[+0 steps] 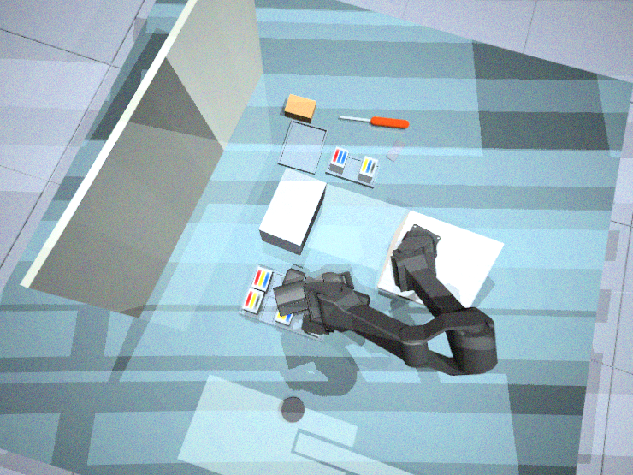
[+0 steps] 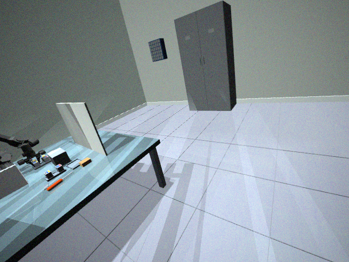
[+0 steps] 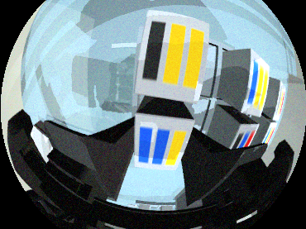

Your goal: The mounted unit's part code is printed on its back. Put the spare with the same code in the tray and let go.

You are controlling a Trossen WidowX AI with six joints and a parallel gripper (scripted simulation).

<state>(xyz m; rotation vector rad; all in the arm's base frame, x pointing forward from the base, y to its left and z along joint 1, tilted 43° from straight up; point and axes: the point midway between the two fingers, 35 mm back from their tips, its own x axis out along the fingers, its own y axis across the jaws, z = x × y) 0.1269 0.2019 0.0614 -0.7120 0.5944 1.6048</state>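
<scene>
Right now my gripper tip is 330 mm to the left of the flat grey tray, 220 mm short of it and 10 mm above it. From my gripper tip the other things lie so: dark disc: 230 mm to the left, 40 mm behind, 10 mm below; then spare: 20 mm above; then grey mounted unit: 150 mm ahead, 140 mm to the right, 30 mm above.
</scene>
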